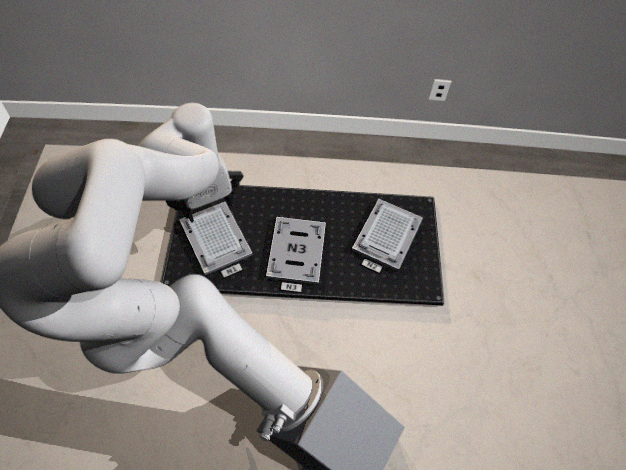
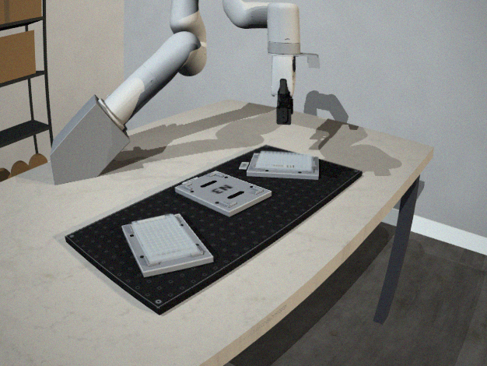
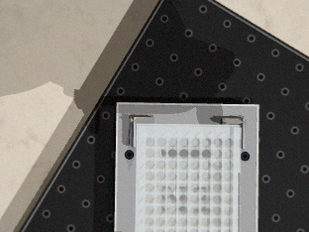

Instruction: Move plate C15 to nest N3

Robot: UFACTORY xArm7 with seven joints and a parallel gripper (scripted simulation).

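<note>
The nest N1 is 13 cm below my hand. The rest, counted from my hand: nest N2: 16 cm ahead, 38 cm to the right, 13 cm below; nest: 4 cm ahead, 19 cm to the right, 13 cm below.
</note>
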